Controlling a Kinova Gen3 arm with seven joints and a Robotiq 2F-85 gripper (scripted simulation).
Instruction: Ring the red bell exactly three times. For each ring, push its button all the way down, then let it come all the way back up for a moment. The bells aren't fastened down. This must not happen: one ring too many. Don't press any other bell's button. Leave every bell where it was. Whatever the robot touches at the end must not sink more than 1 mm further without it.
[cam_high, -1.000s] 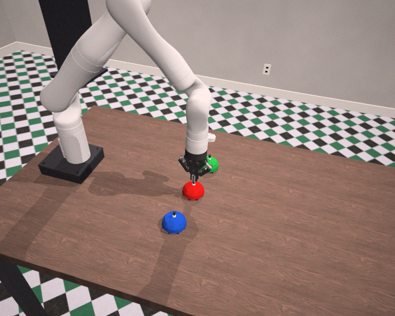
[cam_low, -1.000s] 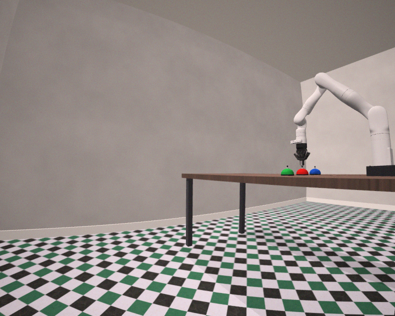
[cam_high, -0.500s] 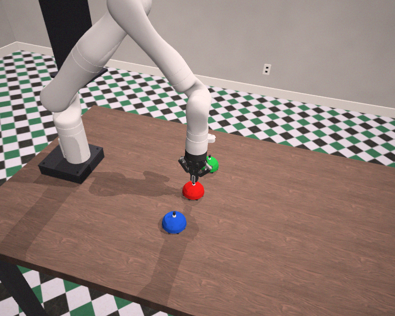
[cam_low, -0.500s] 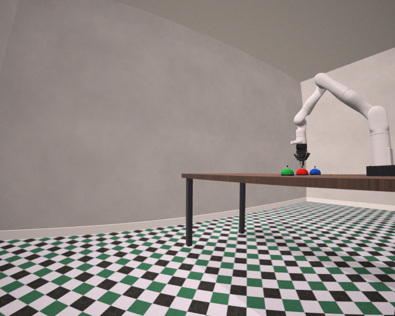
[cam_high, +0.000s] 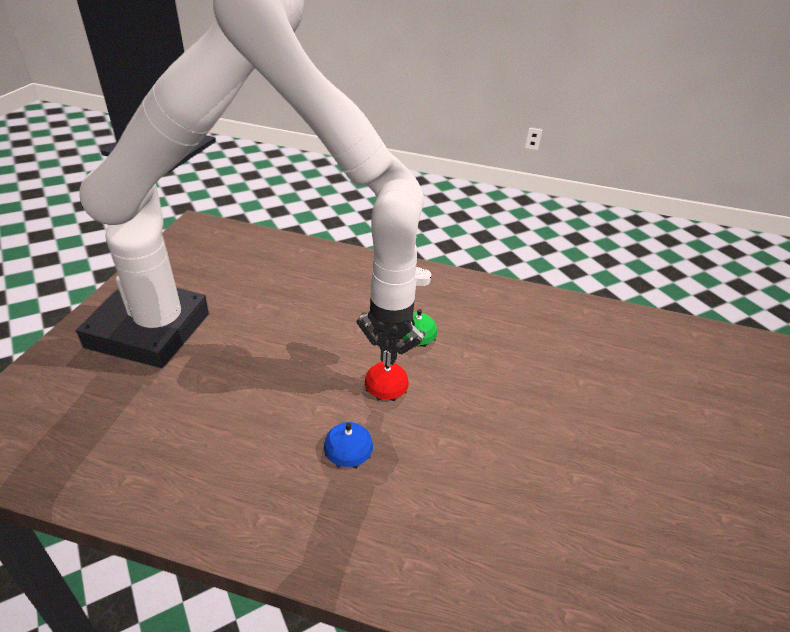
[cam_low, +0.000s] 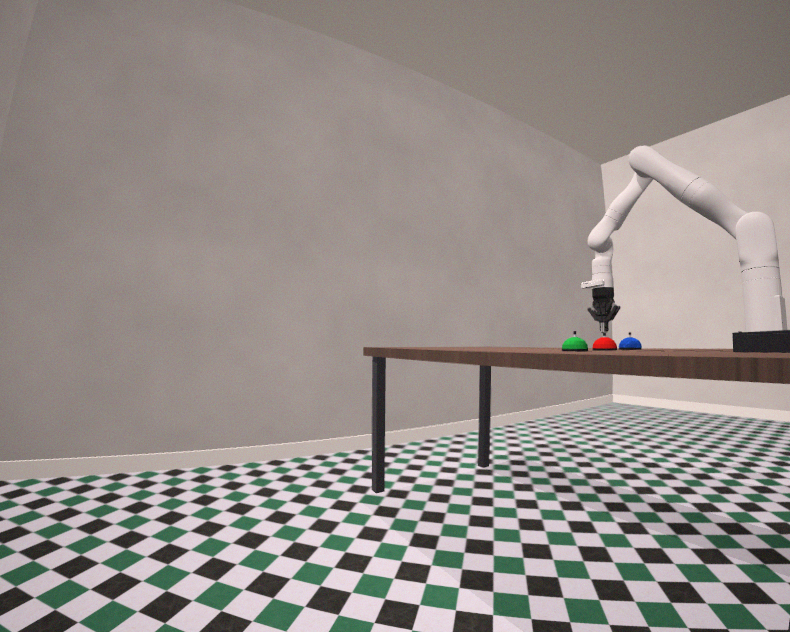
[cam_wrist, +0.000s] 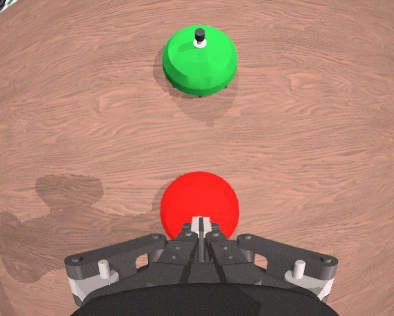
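Now: the red bell 4 cm below my hand. Also, from my hand: green bell (1 cm ahead, 16 cm to the left, 4 cm below); blue bell (1 cm behind, 16 cm to the right, 4 cm below).
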